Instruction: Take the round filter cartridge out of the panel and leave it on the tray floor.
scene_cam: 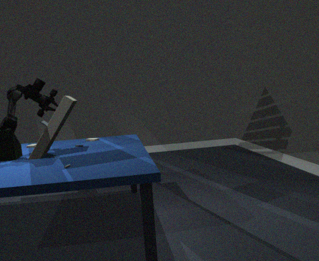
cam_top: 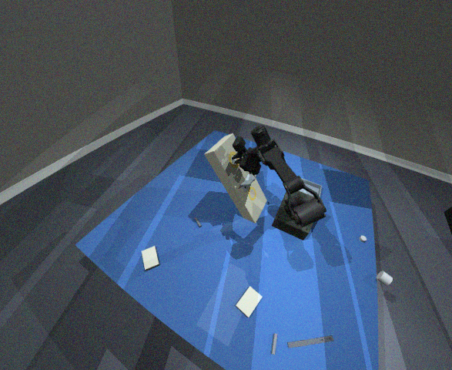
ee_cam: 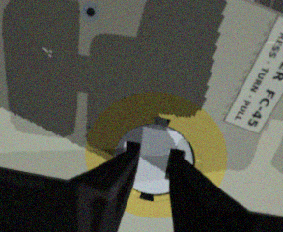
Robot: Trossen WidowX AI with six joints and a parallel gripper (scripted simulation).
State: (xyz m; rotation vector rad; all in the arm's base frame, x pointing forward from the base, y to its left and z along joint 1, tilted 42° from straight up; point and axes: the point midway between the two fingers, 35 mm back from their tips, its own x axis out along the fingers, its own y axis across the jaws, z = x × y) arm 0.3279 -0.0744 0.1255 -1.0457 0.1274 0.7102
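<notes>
Right now my gripper tip is 10 mm short of the white round filter cartridge and 10 mm above it. Round my gripper tip: grey ledge: 100 mm below, 90 mm behind, 10 mm to the right.
</notes>
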